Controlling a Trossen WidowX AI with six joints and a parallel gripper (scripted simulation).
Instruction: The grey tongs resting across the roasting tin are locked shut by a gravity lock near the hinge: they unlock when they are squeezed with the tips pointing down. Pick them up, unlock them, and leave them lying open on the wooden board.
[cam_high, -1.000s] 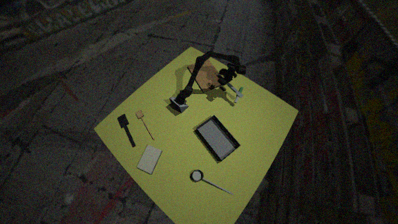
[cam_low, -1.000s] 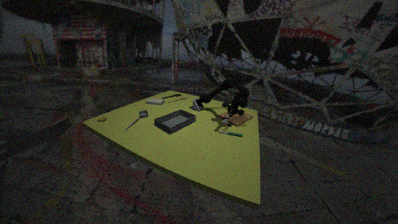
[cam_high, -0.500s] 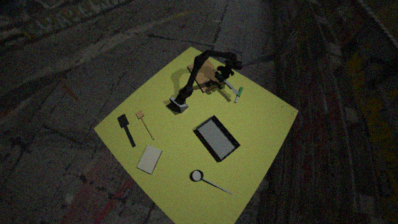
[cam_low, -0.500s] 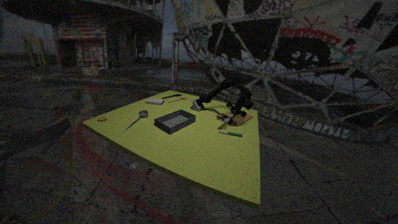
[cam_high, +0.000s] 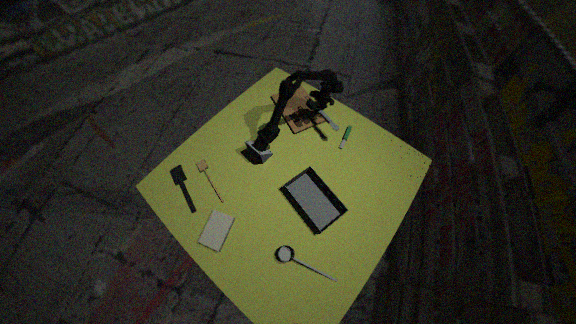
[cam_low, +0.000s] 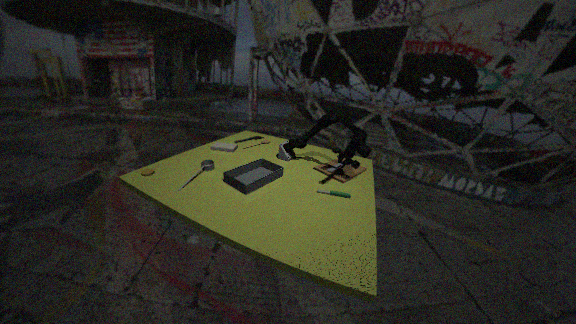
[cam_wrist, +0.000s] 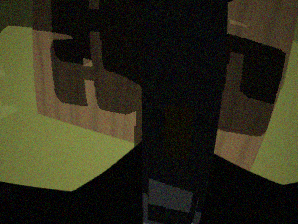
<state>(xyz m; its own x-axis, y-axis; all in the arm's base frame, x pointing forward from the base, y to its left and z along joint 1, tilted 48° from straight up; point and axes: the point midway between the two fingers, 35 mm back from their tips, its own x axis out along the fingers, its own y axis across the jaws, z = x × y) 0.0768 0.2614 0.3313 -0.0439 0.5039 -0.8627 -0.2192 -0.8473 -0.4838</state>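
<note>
The wooden board lies 150 mm behind my gripper tip and 60 mm below it. From my gripper tip the other things lie so: green-handled tool 230 mm ahead, 20 mm to the left, 60 mm below; yellow lock piece 20 mm behind, 20 mm to the left, 40 mm above; roasting tin 340 mm ahead, 400 mm to the right, 40 mm below.
</note>
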